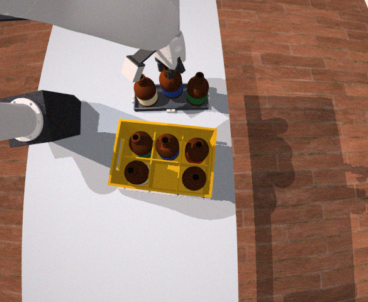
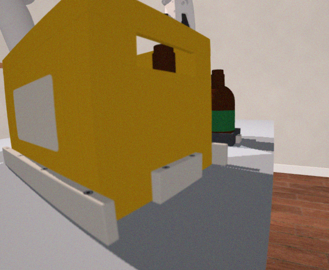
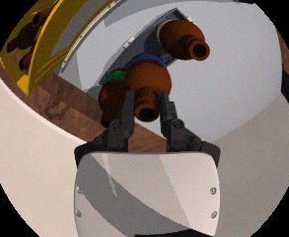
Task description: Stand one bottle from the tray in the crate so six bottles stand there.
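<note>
My hand is 110 mm above the cream-labelled bottle, 80 mm past it and 10 mm to the left of it. The rest, counted from my hand: crate 250 mm to the right, 110 mm below, 20 mm ahead; green-label bottle 110 mm below, 100 mm ahead, 10 mm to the left; dark tray 180 mm below.
</note>
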